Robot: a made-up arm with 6 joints. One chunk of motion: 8 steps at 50 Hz.
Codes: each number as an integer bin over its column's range. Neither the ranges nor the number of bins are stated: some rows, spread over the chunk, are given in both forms.
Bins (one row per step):
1: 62 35 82 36 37 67
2: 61 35 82 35 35 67
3: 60 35 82 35 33 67
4: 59 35 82 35 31 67
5: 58 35 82 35 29 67
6: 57 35 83 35 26 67
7: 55 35 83 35 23 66
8: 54 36 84 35 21 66
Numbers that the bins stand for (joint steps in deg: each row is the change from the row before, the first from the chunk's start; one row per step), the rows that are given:
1: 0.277 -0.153 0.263 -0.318 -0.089 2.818
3: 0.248 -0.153 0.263 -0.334 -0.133 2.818
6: 0.206 -0.153 0.271 -0.334 -0.211 2.818
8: 0.164 -0.145 0.279 -0.334 -0.267 2.700
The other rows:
2: 0.263 -0.153 0.263 -0.334 -0.111 2.818
4: 0.234 -0.153 0.263 -0.334 -0.156 2.818
5: 0.220 -0.153 0.263 -0.334 -0.178 2.818
7: 0.178 -0.153 0.271 -0.334 -0.244 2.700

